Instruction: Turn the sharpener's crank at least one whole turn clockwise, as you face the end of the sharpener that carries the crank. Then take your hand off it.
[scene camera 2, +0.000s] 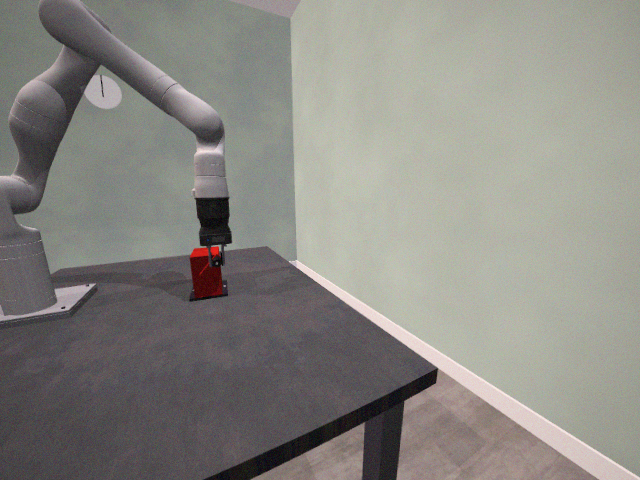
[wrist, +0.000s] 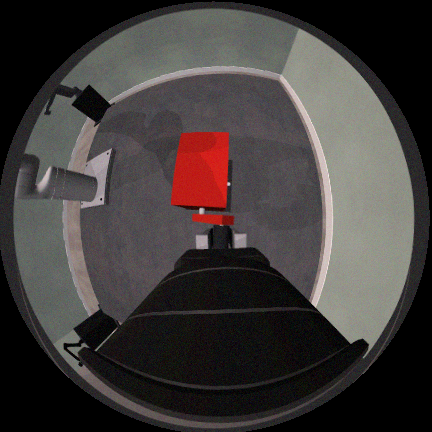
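Observation:
The sharpener (scene camera 2: 206, 276) (wrist: 202, 170) is a red upright box on a dark base plate (scene camera 2: 224, 289) (wrist: 229, 195). Its crank has a flat red arm (scene camera 2: 204, 268) (wrist: 210, 218) on the end face turned towards scene camera 2. The arm slants up to the right in that view. A light hub pin (wrist: 201, 211) shows between box and arm in the wrist view. My gripper (scene camera 2: 216, 257) (wrist: 220, 234) points down and is shut on the crank's black knob (scene camera 2: 217, 262) (wrist: 220, 234), with one finger at each side of it. The knob is partly hidden by the fingers.
The sharpener stands on a dark table (scene camera 2: 206, 361) (wrist: 270, 180), towards its far edge. The robot's base plate (scene camera 2: 77, 299) (wrist: 102, 175) is to the left. Green walls (scene camera 2: 439, 155) rise behind and to the right. A white wall clock (scene camera 2: 111, 95) hangs behind the arm.

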